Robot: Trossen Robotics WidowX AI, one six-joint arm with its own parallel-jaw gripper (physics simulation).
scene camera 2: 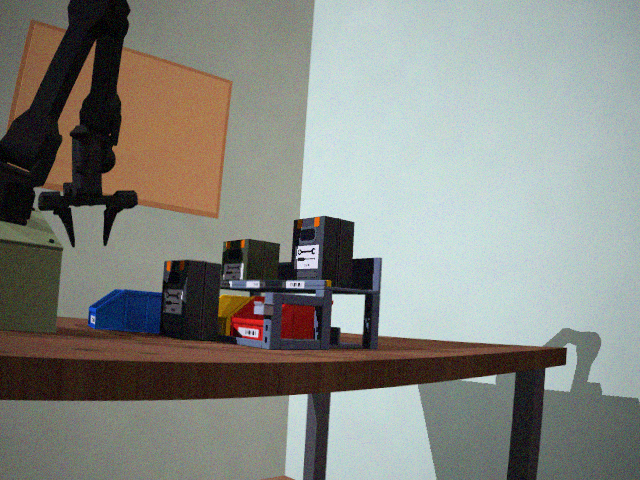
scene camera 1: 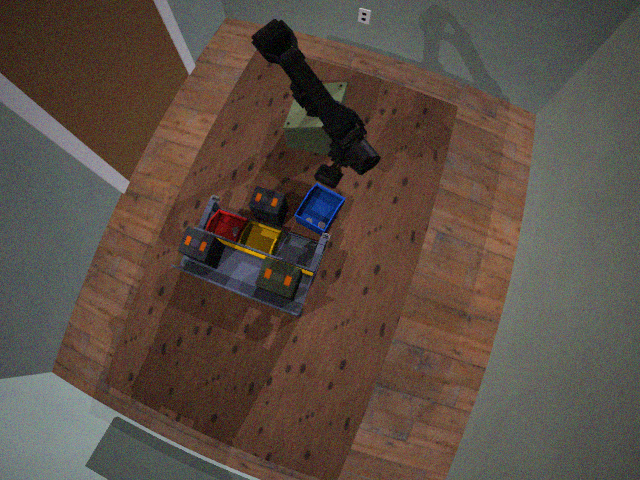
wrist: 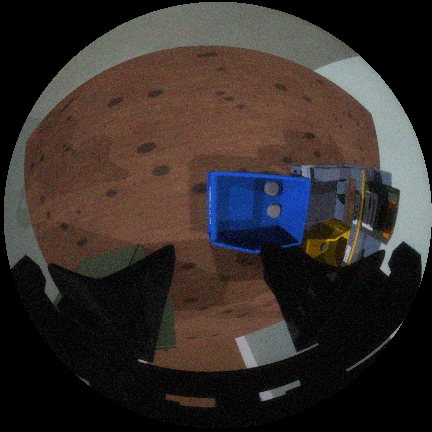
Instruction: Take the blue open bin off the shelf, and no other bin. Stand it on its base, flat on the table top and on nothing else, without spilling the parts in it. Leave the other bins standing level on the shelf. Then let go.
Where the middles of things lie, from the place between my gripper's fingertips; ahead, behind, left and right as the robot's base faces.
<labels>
The blue open bin (scene camera 2: 121,310) lies 80 mm ahead of my hand, 10 mm to the right of it and 110 mm below it. Also, from my hand: red bin (scene camera 2: 297,322) (260 mm ahead, 250 mm to the right, 110 mm below); green case (wrist: 384,194) (340 mm ahead, 20 mm to the right); yellow bin (scene camera 1: 256,235) (260 mm ahead, 140 mm to the right, 110 mm below).
</labels>
